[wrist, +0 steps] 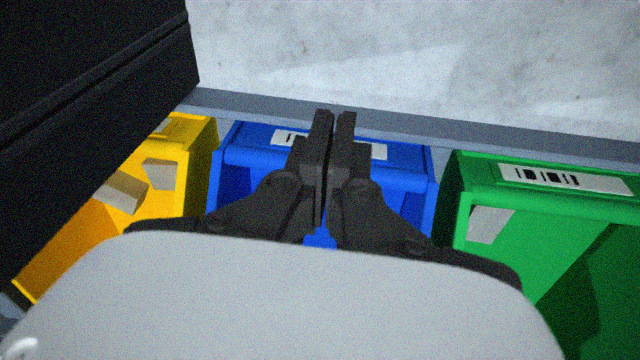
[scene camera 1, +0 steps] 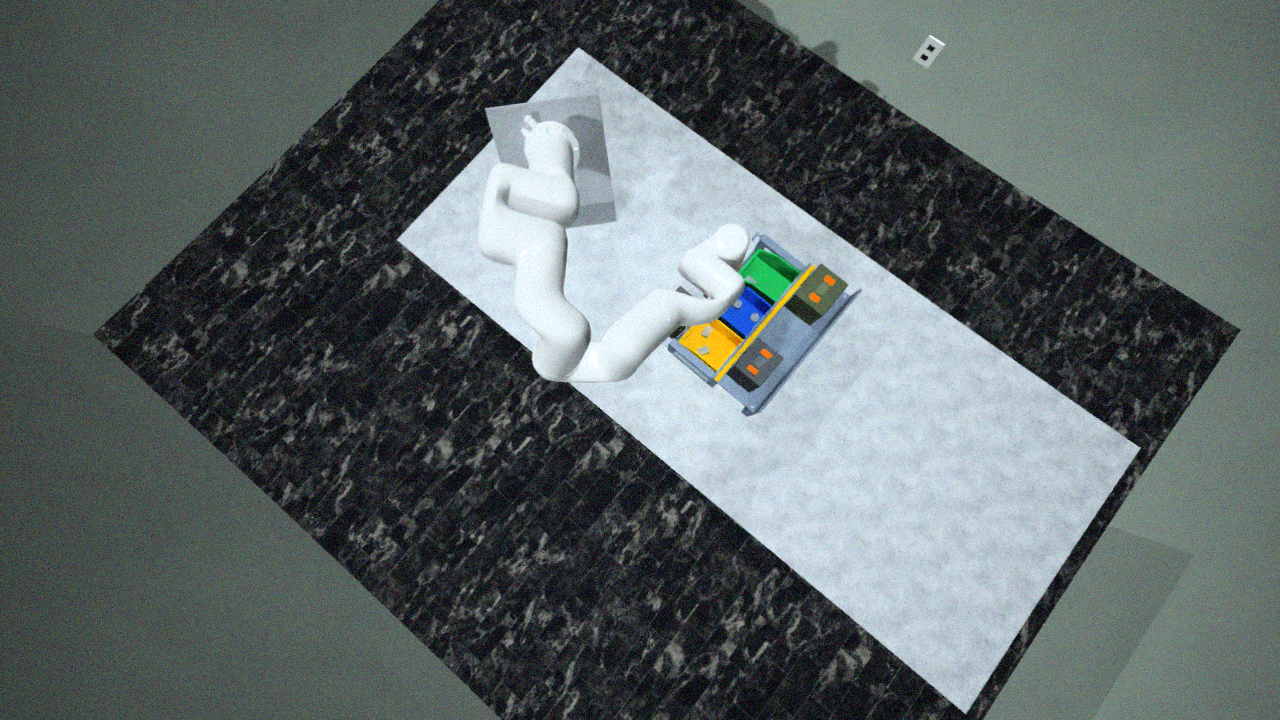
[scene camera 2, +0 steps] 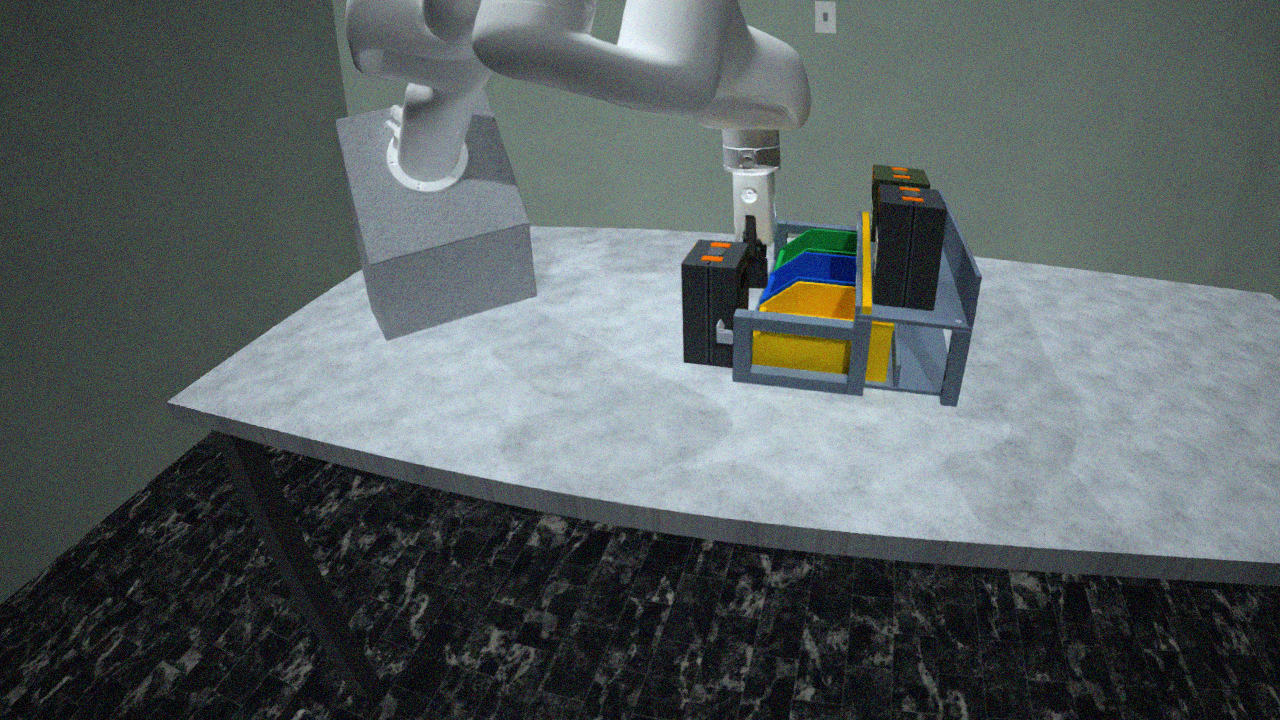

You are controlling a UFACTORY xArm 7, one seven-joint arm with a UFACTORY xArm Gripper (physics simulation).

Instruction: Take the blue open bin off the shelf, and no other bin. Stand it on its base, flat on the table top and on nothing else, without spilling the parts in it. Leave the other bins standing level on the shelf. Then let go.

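Frame: origin at the arm's base, x ahead, y left, z up, level; centimetres.
Where they show: gripper, fingertip midpoint: (wrist: 335, 140) (scene camera 2: 756, 286); arm's base, origin of the base link: (scene camera 1: 552, 150) (scene camera 2: 427, 158).
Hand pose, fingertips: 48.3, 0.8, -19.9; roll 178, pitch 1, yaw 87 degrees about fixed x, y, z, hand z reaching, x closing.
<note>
Things, the pixels of their centre, and the offset from my fingertips, as dx, dy, dz. Level surfaces: height alone.
- blue open bin, body centre: (wrist: 312, 275) (scene camera 2: 825, 291) (scene camera 1: 743, 314) +9.8, -1.4, +0.4
- yellow bin, body centre: (wrist: 137, 248) (scene camera 2: 822, 327) (scene camera 1: 716, 348) +9.0, -12.8, +0.4
- green bin, body centre: (wrist: 504, 308) (scene camera 2: 830, 263) (scene camera 1: 772, 282) +11.1, +10.1, +0.4
- black case, body centre: (scene camera 2: 717, 301) (scene camera 1: 676, 314) -4.2, -11.8, +2.6
- table, its level: dz -4.0
- yellow bar, body centre: (scene camera 2: 866, 253) (scene camera 1: 765, 322) +15.1, -2.1, +6.7
The blue open bin (scene camera 1: 744, 315) (scene camera 2: 819, 266) (wrist: 255, 157) stands in the shelf (scene camera 1: 792, 338) (scene camera 2: 858, 358) (wrist: 450, 131), between the yellow bin (scene camera 1: 713, 346) (scene camera 2: 799, 353) (wrist: 199, 134) and the green bin (scene camera 1: 768, 270) (scene camera 2: 821, 240) (wrist: 542, 235). Small grey parts show inside it in scene camera 1. My gripper (scene camera 2: 758, 284) (wrist: 335, 140) is shut and empty, pointing down at the blue bin's open front. In the wrist view its fingers overlap the bin's labelled front lip; whether they touch it I cannot tell. The arm hides the gripper in scene camera 1.
A black case (scene camera 2: 712, 308) (wrist: 95, 65) stands on the table (scene camera 2: 537, 429) before the yellow bin's front. Two more cases (scene camera 1: 759, 362) (scene camera 1: 816, 300) stand on the shelf's upper board. A yellow bar (scene camera 1: 765, 323) (scene camera 2: 865, 259) runs behind the bins' openings. The arm's grey pedestal (scene camera 1: 597, 192) (scene camera 2: 452, 273) stands left.
</note>
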